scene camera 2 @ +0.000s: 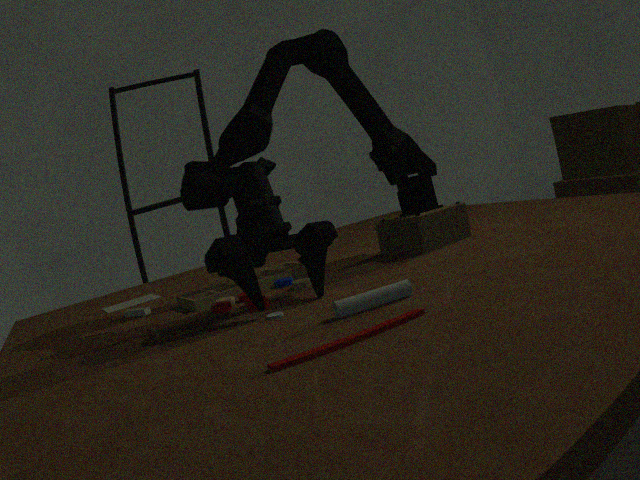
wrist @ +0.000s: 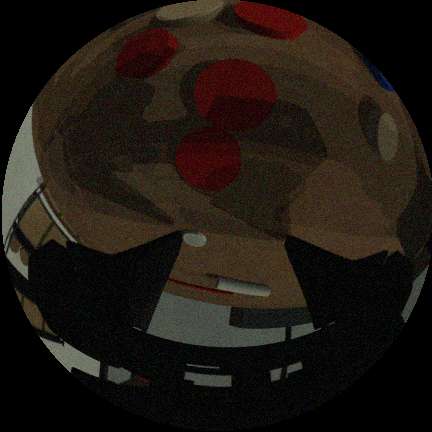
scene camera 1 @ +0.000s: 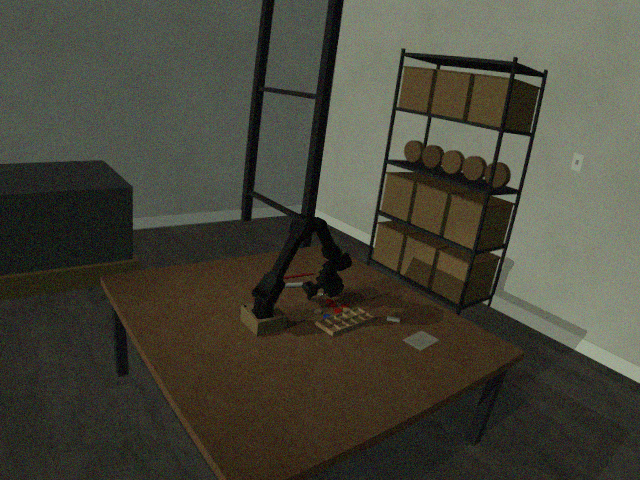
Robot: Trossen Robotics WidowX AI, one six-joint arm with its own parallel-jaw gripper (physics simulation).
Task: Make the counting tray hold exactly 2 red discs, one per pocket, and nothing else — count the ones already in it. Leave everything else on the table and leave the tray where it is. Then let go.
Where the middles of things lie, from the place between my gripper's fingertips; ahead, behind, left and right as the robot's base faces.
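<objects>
Looking at the wooden counting tray (scene camera 1: pixel 336 324), I find that my gripper is now 23 cm to the left of it.
</objects>
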